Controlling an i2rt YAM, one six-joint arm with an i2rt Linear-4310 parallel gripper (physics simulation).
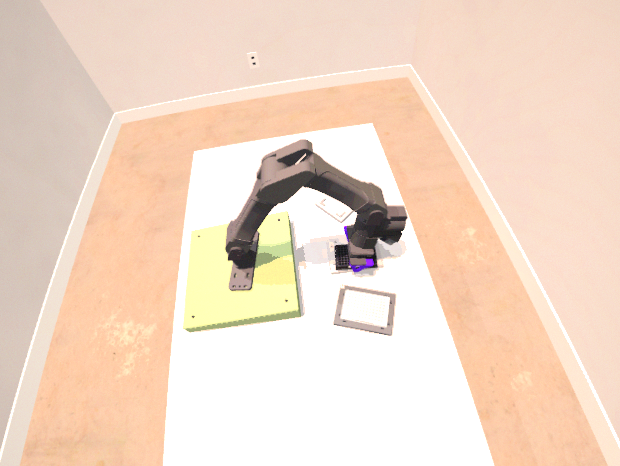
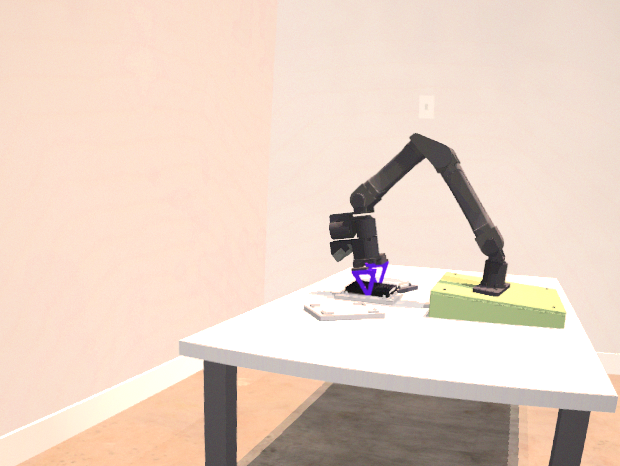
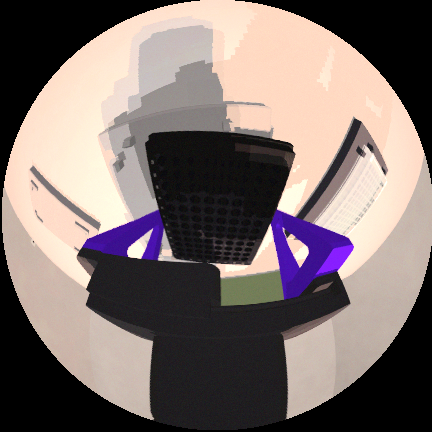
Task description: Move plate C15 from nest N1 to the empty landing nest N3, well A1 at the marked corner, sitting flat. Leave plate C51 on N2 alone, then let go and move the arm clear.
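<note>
The black well plate C15 (image 1: 341,256) (image 2: 383,289) (image 3: 217,197) lies on the middle nest N1 (image 1: 320,250) (image 2: 350,296). My gripper (image 1: 354,249) (image 2: 373,286) (image 3: 217,214) is open, its purple fingers standing on either side of the plate with small gaps. The empty nest N3 (image 1: 332,209) (image 2: 342,312) (image 3: 60,205) lies flat on one side. The white plate C51 (image 1: 364,307) (image 3: 354,193) sits in the grey-framed nest N2 (image 1: 365,328) (image 2: 406,287) on the other side. The plate's marked corner is too small to tell.
The arm's base stands on a yellow-green block (image 1: 219,300) (image 2: 500,308) on the white table (image 1: 310,401) (image 2: 401,361). The arm arches high over the table between the block and the nests.
</note>
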